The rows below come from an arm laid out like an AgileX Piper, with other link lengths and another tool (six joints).
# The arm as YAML. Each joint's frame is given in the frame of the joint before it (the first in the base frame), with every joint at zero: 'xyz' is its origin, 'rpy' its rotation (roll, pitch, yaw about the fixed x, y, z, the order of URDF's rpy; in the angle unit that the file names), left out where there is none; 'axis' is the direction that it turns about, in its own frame. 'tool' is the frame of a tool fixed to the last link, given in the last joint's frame.
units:
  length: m
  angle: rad
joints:
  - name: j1
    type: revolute
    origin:
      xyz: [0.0, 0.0, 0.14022]
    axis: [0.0, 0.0, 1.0]
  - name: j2
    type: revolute
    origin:
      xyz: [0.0, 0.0, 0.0]
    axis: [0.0, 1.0, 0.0]
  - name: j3
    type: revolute
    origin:
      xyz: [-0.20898, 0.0, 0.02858]
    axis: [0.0, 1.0, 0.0]
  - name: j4
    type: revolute
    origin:
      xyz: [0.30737, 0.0, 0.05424]
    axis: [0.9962, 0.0, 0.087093]
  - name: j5
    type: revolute
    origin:
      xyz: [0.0, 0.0, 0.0]
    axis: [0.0, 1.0, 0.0]
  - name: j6
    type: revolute
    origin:
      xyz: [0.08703, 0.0, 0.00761]
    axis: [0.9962, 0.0, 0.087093]
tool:
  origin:
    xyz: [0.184, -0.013, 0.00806]
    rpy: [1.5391, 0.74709, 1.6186]
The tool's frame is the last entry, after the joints.
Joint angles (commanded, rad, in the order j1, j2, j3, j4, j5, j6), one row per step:
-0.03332, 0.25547, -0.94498, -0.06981, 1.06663, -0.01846
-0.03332, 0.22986, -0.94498, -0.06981, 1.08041, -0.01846
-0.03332, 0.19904, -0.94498, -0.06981, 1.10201, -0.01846
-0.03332, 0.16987, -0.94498, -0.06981, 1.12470, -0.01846
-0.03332, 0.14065, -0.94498, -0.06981, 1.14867, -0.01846
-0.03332, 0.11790, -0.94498, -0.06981, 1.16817, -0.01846
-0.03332, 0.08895, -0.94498, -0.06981, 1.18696, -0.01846
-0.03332, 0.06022, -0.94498, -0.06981, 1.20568, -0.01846
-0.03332, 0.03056, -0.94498, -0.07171, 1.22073, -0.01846
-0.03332, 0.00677, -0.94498, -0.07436, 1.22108, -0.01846
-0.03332, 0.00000, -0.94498, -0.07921, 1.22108, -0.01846
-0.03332, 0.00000, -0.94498, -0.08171, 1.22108, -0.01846
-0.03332, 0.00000, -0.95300, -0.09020, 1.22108, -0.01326
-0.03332, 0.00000, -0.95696, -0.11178, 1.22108, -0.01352
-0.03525, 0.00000, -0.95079, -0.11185, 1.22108, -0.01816
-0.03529, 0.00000, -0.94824, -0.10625, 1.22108, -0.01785
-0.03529, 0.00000, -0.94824, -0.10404, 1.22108, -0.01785
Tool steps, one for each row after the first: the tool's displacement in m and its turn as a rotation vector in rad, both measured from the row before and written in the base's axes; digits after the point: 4 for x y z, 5 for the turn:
-0.0072, 0.0001, 0.0031, 0.00029, -0.01188, -0.00068
-0.0091, 0.0001, 0.0022, 0.00079, -0.00930, -0.00103
-0.0088, 0.0001, 0.0012, 0.00097, -0.00657, -0.00105
-0.0089, 0.0001, 0.0006, 0.00111, -0.00535, -0.00107
-0.0070, 0.0001, 0.0001, 0.00096, -0.00333, -0.00084
-0.0084, 0.0002, 0.0014, 0.00071, -0.01024, -0.00078
-0.0083, 0.0002, 0.0012, 0.00073, -0.01009, -0.00075
-0.0084, -0.0003, 0.0021, -0.00065, -0.01463, -0.00217
-0.0060, -0.0005, 0.0046, -0.00216, -0.02338, -0.00226
-0.0019, -0.0012, 0.0014, -0.00273, -0.00668, -0.00415
-0.0001, -0.0006, 0.0000, -0.00128, 0.00004, -0.00215
-0.0021, -0.0021, 0.0033, 0.00049, -0.00846, -0.00825
-0.0018, -0.0054, 0.0020, -0.01126, -0.00356, -0.01859
0.0013, -0.0005, -0.0024, -0.00435, 0.00681, -0.00117
0.0008, 0.0014, -0.0011, 0.00324, 0.00241, 0.00472
0.0001, 0.0006, 0.0000, 0.00113, -0.00004, 0.00190

